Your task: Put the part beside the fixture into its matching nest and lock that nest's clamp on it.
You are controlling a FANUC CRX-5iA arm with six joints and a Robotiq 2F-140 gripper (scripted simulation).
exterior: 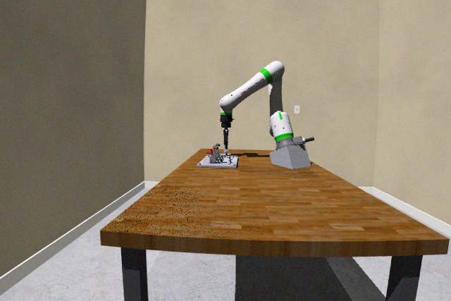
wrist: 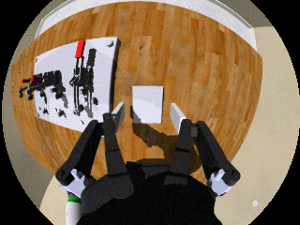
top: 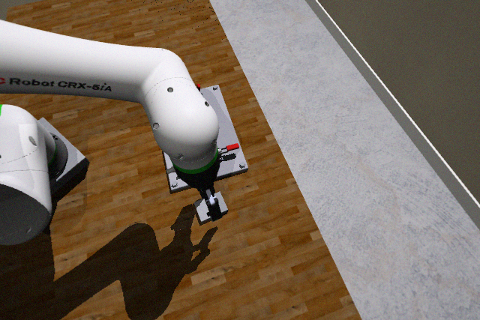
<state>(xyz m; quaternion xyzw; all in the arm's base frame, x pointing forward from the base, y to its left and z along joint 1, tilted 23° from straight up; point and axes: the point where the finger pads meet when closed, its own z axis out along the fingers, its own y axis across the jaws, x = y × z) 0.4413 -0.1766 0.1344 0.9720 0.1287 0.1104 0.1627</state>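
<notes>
Right now the part is 50 mm below my hand. The rest, counted from my hand: grey fixture plate: 260 mm to the left, 50 mm below.
</notes>
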